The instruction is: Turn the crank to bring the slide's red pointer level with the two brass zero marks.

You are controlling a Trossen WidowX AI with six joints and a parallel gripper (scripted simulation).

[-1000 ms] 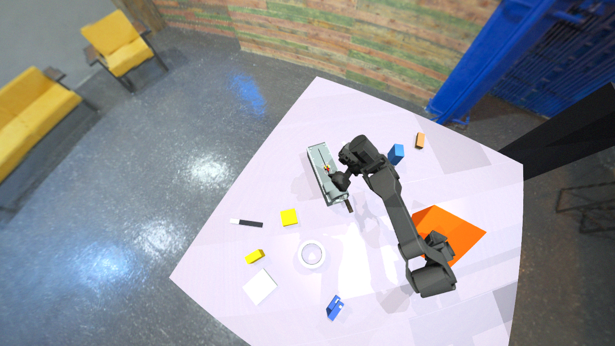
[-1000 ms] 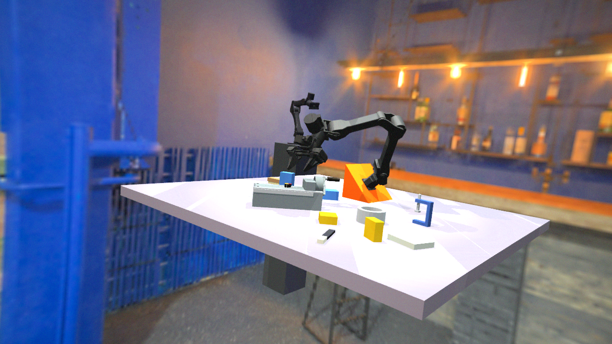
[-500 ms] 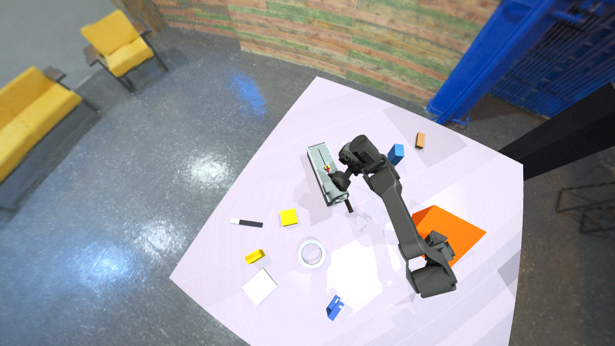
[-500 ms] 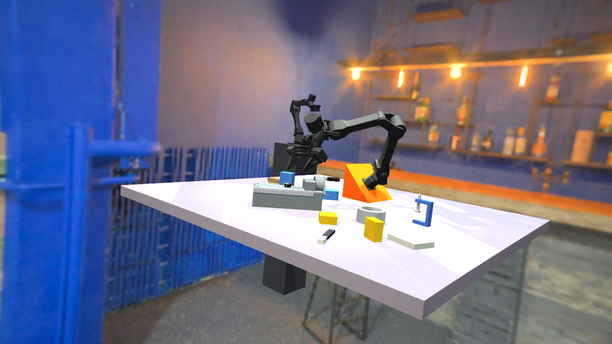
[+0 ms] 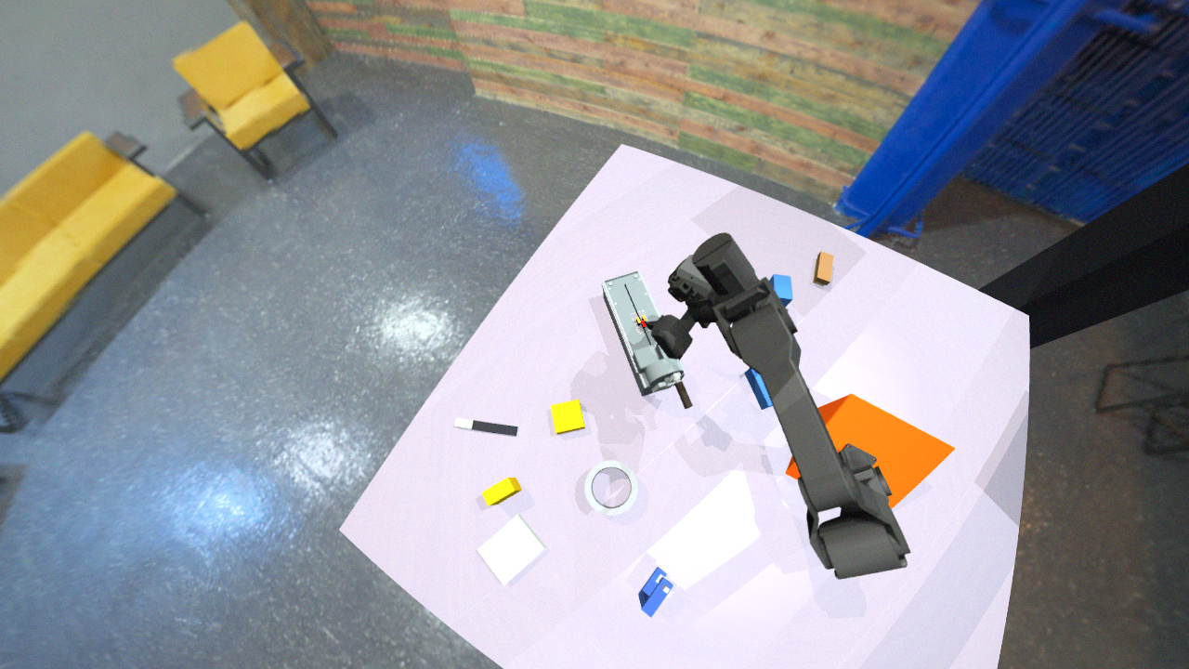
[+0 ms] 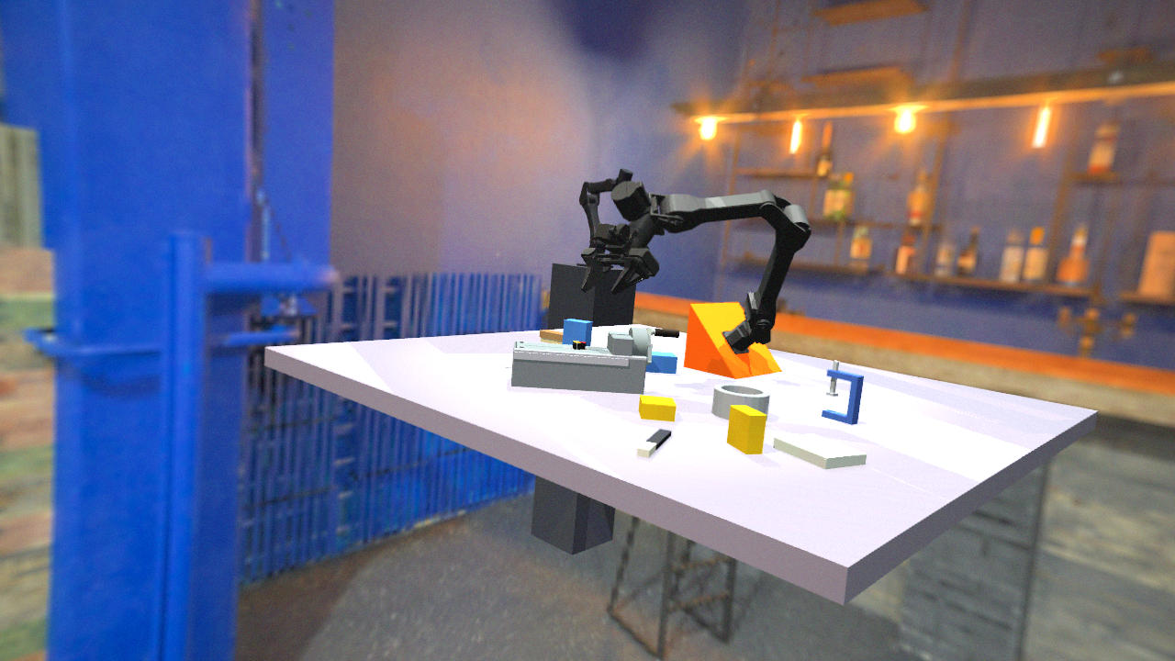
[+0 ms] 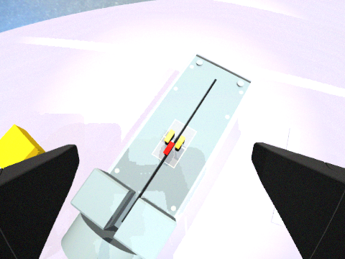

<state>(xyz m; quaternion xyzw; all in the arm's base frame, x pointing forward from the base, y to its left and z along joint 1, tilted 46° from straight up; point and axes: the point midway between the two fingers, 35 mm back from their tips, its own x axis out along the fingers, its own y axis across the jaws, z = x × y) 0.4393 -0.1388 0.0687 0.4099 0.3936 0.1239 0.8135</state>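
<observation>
Now: the brown crank handle 11 cm behind my gripper tip, 10 cm to the left of it and 7 cm below it. The rest, counted from my gripper tip: metal strip 19 cm below, 17 cm to the right, 2 cm behind; then blue clamp 43 cm to the left, 23 cm behind, 14 cm below; then red pointer 11 cm below, 3 cm ahead.
</observation>
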